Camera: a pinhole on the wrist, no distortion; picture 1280 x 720 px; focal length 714.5 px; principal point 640.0 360.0 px. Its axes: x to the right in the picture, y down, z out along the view. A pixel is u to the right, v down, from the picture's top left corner.
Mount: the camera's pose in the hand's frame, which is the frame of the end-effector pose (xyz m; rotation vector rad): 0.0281 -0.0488 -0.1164 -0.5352 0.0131 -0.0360
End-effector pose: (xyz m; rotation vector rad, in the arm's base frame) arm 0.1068 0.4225 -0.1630 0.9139 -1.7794 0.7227
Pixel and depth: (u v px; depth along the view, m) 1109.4 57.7 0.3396
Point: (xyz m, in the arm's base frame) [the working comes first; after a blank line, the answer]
In the camera's frame: 0.2231 -0.1437 0.3396

-0.0703 0.1537 -0.0126
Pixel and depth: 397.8 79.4 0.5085
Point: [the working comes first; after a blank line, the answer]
In the camera's frame: -0.1724 -0.1997 0.5085

-0.1032 0.1449 -0.4449
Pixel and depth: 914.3 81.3 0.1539
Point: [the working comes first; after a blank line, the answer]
In the camera's frame: 0.0591 -0.0600 0.1539

0.0827 0.3492 -0.0949
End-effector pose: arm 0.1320 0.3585 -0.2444 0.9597 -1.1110 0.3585
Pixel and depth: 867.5 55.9 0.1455
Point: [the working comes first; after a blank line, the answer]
In the camera's frame: 0.0463 -0.0619 0.1455

0.1614 0.2943 -0.1876
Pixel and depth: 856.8 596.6 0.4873
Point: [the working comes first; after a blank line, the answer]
In the camera's frame: 0.1479 0.1614 0.4873

-0.1391 0.3332 0.1043
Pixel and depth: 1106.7 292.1 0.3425
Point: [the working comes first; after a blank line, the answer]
In the camera's frame: 0.2237 -0.0325 0.3425

0.0699 0.2021 0.0454
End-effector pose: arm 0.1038 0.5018 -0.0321 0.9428 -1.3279 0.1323
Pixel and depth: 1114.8 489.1 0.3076
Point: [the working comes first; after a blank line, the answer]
In the camera's frame: 0.2044 0.0556 0.3076

-0.0027 0.4188 0.2434
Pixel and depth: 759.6 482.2 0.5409
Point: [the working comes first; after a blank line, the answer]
In the camera's frame: 0.0905 0.0925 0.5409

-0.2624 0.4451 0.2190
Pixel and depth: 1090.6 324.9 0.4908
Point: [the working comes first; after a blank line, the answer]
In the camera's frame: 0.3095 -0.0241 0.4908

-0.1345 0.2599 0.3346
